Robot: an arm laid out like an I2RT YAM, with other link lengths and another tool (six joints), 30 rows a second.
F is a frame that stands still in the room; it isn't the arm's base.
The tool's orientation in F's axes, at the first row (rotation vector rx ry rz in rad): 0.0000 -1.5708 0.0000
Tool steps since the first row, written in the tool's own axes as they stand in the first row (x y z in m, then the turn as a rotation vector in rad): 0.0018 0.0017 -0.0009 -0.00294 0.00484 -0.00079; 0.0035 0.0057 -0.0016 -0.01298 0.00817 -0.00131; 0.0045 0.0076 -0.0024 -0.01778 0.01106 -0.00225; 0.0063 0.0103 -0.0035 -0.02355 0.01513 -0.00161; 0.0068 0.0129 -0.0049 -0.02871 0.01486 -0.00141; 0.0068 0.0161 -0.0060 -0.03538 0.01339 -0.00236; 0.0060 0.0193 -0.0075 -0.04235 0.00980 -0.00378; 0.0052 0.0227 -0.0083 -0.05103 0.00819 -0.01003; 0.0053 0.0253 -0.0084 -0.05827 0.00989 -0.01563
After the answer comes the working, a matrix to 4 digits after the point.
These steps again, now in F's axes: 0.0009 0.0017 0.0018 0.00079 0.00484 -0.00294; 0.0016 0.0057 0.0035 0.00131 0.00817 -0.01298; 0.0024 0.0076 0.0045 0.00225 0.01106 -0.01778; 0.0035 0.0103 0.0063 0.00161 0.01513 -0.02355; 0.0049 0.0129 0.0068 0.00141 0.01486 -0.02871; 0.0060 0.0161 0.0068 0.00236 0.01339 -0.03538; 0.0075 0.0193 0.0060 0.00378 0.00980 -0.04235; 0.0083 0.0227 0.0052 0.01003 0.00819 -0.05103; 0.0084 0.0253 0.0053 0.01563 0.00989 -0.05827
The tool's axes in the first row as the columns of a matrix, in F's axes (rounded; the answer above uses it unrounded):
0.0000 0.0000 -1.0000
0.0000 1.0000 0.0000
1.0000 0.0000 0.0000

